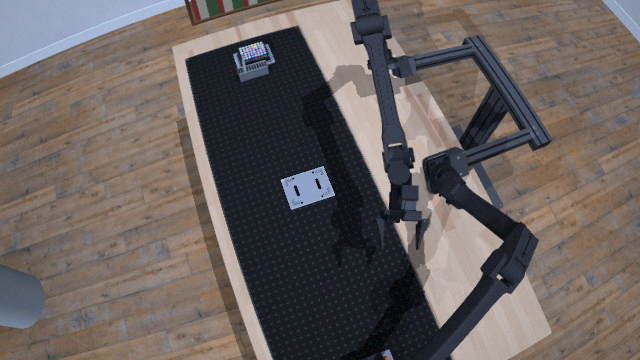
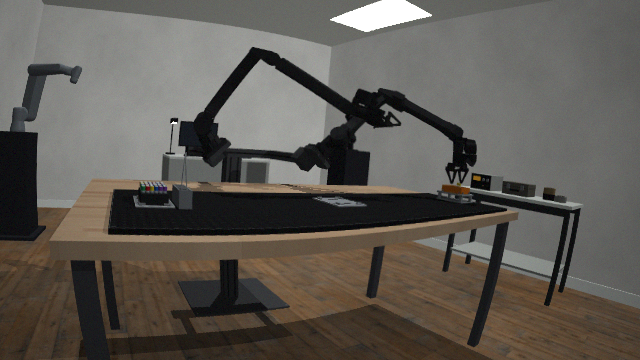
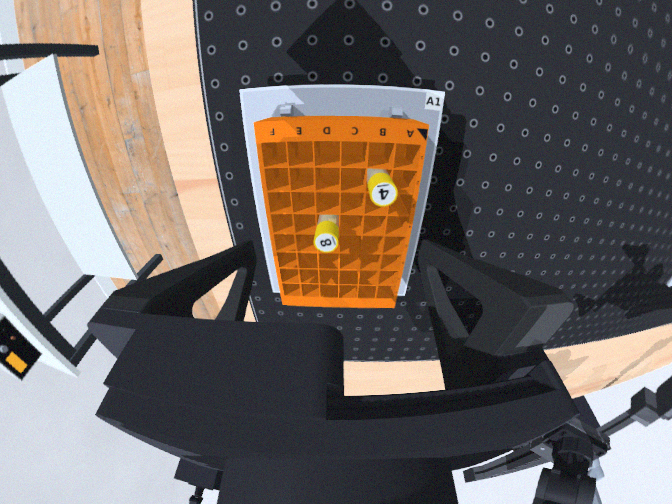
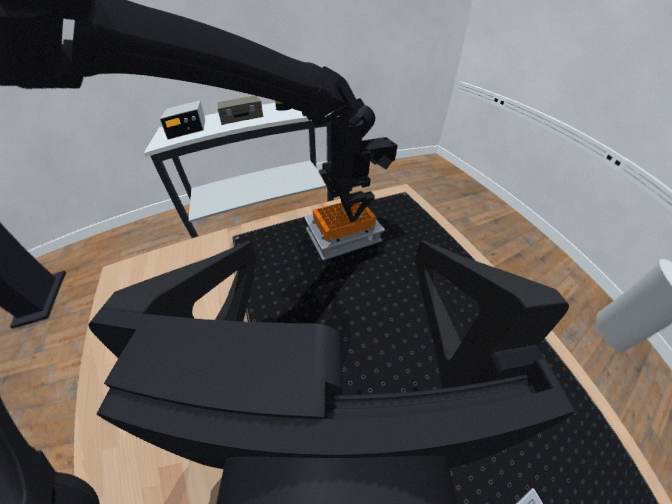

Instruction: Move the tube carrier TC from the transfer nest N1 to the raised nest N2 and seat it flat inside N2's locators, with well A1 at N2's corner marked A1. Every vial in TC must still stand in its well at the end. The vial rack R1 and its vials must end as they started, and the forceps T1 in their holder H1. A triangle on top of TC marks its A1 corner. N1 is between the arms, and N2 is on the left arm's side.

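Image 1 shows the right gripper [image 1: 399, 249], while in image 3 an orange tube carrier TC [image 3: 336, 165] appears together with the left gripper [image 3: 337, 249]. In image 4 the right gripper [image 4: 335, 250], the left gripper [image 4: 343, 208] and the orange tube carrier TC [image 4: 331, 220] are visible.
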